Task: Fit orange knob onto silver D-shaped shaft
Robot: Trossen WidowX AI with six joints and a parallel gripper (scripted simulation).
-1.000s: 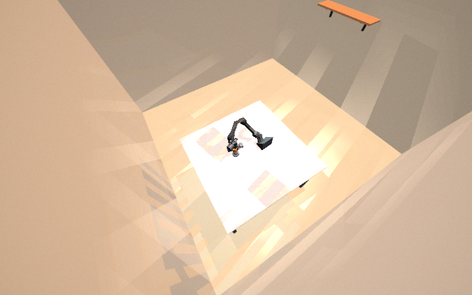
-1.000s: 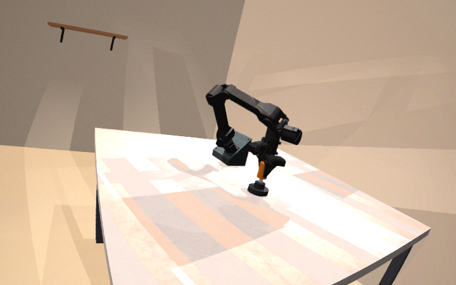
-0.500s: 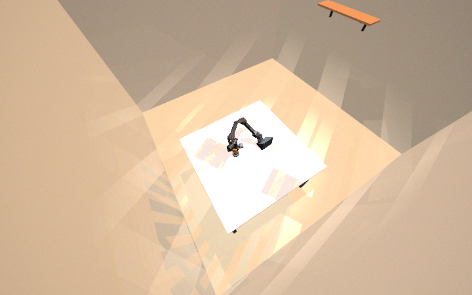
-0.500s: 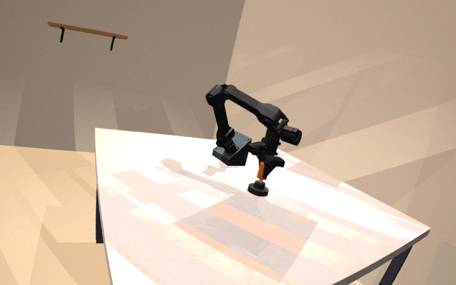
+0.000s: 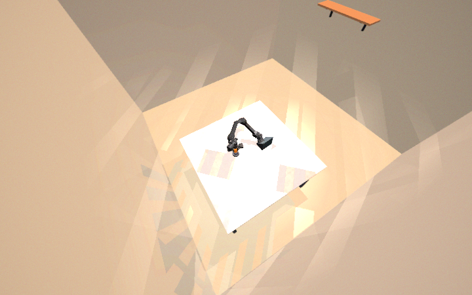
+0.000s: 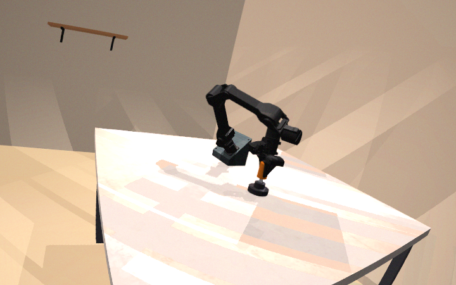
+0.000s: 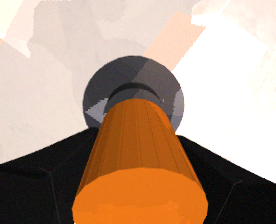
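Now: gripper tip 3 cm below the orange knob. The rest, counted from my gripper tip: round pedestal: 4 cm below.
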